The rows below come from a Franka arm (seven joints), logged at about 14 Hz.
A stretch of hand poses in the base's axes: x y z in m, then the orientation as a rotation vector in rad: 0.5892 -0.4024 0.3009 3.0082 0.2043 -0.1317; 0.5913 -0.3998 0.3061 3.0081 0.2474 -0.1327; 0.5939 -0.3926 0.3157 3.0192 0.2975 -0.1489; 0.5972 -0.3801 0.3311 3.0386 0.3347 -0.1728; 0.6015 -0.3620 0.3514 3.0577 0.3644 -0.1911; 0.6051 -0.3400 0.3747 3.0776 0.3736 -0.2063; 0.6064 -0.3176 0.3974 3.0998 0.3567 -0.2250; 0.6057 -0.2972 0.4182 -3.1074 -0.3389 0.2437; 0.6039 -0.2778 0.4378 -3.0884 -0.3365 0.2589; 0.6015 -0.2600 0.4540 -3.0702 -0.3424 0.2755; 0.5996 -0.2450 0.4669 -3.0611 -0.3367 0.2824
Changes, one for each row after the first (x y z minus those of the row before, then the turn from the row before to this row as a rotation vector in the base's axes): 0.0021 0.0026 0.0052 0.0042 0.0026 0.0282; 0.0026 0.0072 0.0096 0.0166 0.0135 0.0308; 0.0033 0.0125 0.0154 0.0237 0.0184 0.0209; 0.0043 0.0181 0.0203 0.0229 0.0143 0.0160; 0.0036 0.0220 0.0233 0.0208 0.0116 0.0028; 0.0013 0.0224 0.0227 0.0190 0.0132 -0.0140; -0.0007 0.0204 0.0208 0.0172 0.0136 -0.0133; -0.0018 0.0194 0.0196 0.0165 0.0125 -0.0016; -0.0024 0.0178 0.0162 0.0150 0.0132 0.0038; -0.0019 0.0150 0.0129 0.0081 0.0060 -0.0037
